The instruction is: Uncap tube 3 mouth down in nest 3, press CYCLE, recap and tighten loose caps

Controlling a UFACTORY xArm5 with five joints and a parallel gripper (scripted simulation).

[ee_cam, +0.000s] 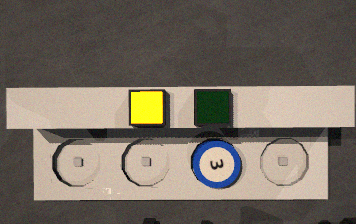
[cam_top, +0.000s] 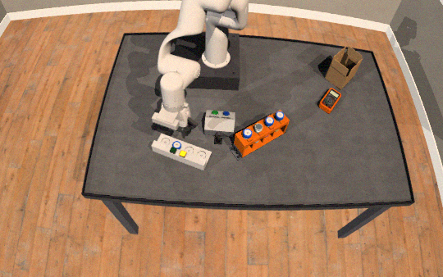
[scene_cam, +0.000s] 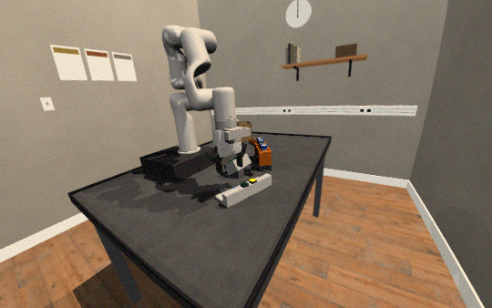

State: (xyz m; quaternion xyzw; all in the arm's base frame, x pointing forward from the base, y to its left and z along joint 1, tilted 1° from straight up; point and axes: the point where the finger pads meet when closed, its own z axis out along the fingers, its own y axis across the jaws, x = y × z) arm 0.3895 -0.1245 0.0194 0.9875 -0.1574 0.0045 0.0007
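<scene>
My hand is 9 cm above the cap 3 and 3 cm short of it. From my hand the other things lie so: blue key: 18 cm to the left, 10 cm behind, 4 cm below; grey key housing: 16 cm to the left, 9 cm behind, 5 cm below; green key: 14 cm to the left, 11 cm behind, 4 cm below.
</scene>
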